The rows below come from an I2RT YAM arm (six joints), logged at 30 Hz.
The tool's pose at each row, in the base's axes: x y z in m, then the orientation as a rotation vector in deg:
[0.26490, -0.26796, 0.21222, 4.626, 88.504, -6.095]
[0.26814, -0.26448, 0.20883, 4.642, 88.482, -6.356]
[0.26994, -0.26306, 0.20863, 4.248, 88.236, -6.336]
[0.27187, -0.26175, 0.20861, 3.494, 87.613, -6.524]
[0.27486, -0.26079, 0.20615, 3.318, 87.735, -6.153]
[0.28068, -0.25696, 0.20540, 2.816, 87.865, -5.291]
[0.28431, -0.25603, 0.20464, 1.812, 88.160, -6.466]
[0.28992, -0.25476, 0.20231, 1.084, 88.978, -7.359]
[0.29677, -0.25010, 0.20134, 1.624, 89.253, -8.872]
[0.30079, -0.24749, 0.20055, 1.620, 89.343, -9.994]
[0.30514, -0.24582, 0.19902, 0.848, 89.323, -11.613]
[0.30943, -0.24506, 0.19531, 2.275, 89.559, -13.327]
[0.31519, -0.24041, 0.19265, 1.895, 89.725, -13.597]
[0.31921, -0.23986, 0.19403, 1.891, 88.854, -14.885]
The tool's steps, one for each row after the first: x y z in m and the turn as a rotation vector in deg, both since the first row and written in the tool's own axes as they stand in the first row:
[0.00340, 0.00389, 0.00272, 0.176, -0.023, -0.157]
[0.00362, 0.00552, 0.00433, -0.085, -0.292, -0.378]
[0.00366, 0.00705, 0.00609, -0.439, -0.960, -0.940]
[0.00617, 0.00840, 0.00888, -0.790, -0.845, -0.817]
[0.00698, 0.01291, 0.01418, -1.663, -0.735, -0.582]
[0.00781, 0.01427, 0.01766, -1.576, -0.504, -1.991]
[0.01025, 0.01624, 0.02302, -1.499, 0.271, -3.069]
[0.01129, 0.02170, 0.02924, -0.204, 0.571, -3.720]
[0.01213, 0.02478, 0.03290, 0.499, 0.666, -4.450]
[0.01373, 0.02698, 0.03698, 1.023, 0.625, -5.979]
[0.01752, 0.02830, 0.04105, 3.013, 0.960, -6.199]
[0.02023, 0.03365, 0.04615, 2.933, 1.111, -6.619]
[0.01893, 0.03465, 0.05011, 3.770, 0.273, -7.417]

